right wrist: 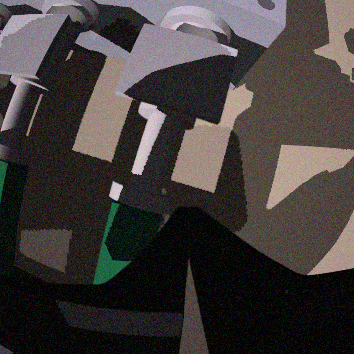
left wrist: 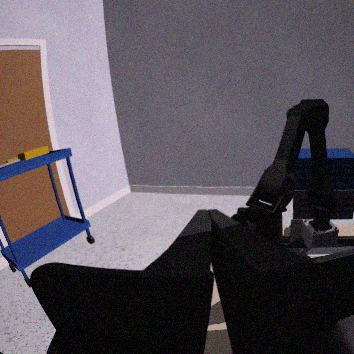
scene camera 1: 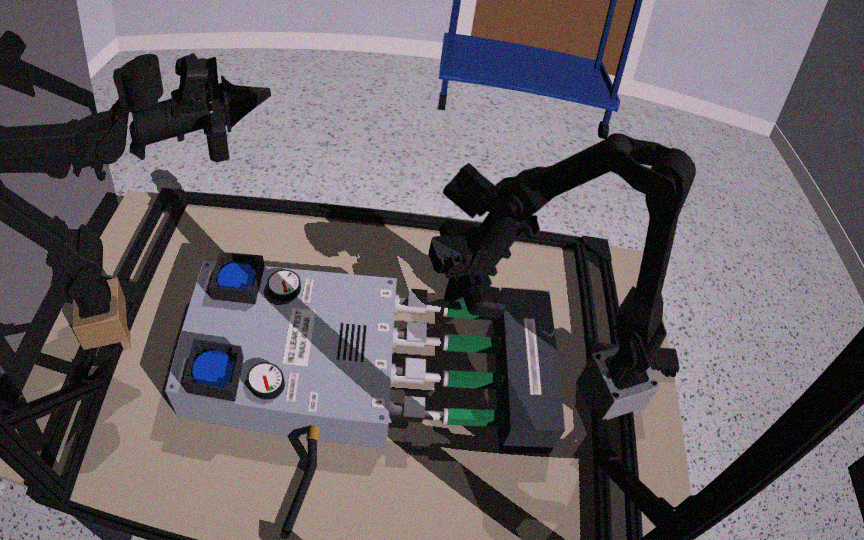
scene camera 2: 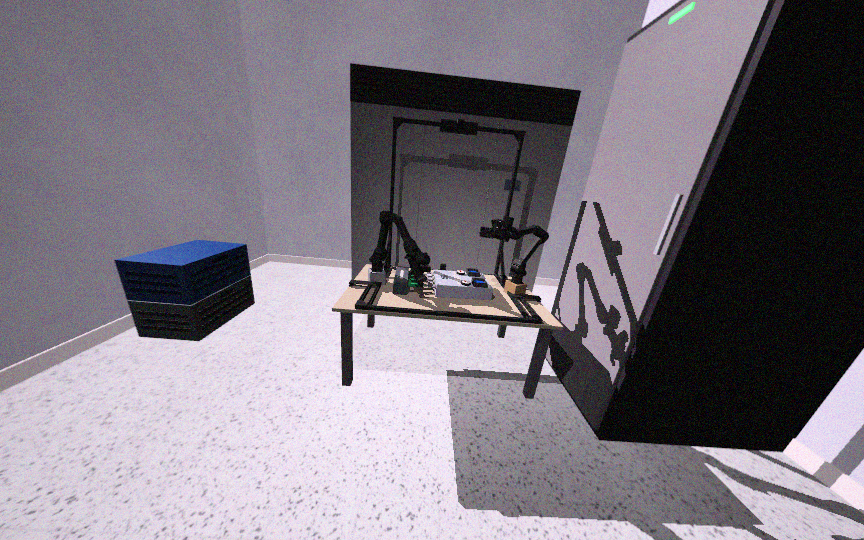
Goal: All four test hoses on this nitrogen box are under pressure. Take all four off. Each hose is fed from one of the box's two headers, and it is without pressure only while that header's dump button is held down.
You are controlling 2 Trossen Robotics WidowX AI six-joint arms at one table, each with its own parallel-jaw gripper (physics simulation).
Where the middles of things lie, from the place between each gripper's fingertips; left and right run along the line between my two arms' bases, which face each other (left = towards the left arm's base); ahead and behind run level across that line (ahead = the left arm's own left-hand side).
Now: left hand 43 cm to the left of the dark block [scene camera 1: 531, 396], 38 cm above it and 14 cm past it.
My right gripper is now 12 cm past the dark block, 14 cm to the left of it and 1 cm above it.
